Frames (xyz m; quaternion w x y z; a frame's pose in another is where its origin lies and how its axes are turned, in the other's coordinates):
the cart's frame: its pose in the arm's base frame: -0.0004 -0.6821 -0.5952 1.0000 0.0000 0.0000 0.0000
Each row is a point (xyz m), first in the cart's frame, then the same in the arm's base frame.
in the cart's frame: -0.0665 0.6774 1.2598
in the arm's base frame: -0.0669 -0.0047 0.6646
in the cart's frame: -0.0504 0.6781 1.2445
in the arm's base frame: -0.0508 -0.0040 0.6493
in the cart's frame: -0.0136 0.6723 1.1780
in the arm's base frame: -0.0140 -0.0098 0.5828
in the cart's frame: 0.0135 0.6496 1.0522
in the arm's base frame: 0.0131 -0.0325 0.4570
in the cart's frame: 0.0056 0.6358 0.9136
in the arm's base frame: 0.0052 -0.0463 0.3184
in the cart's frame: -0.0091 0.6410 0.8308
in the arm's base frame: -0.0095 -0.0411 0.2356
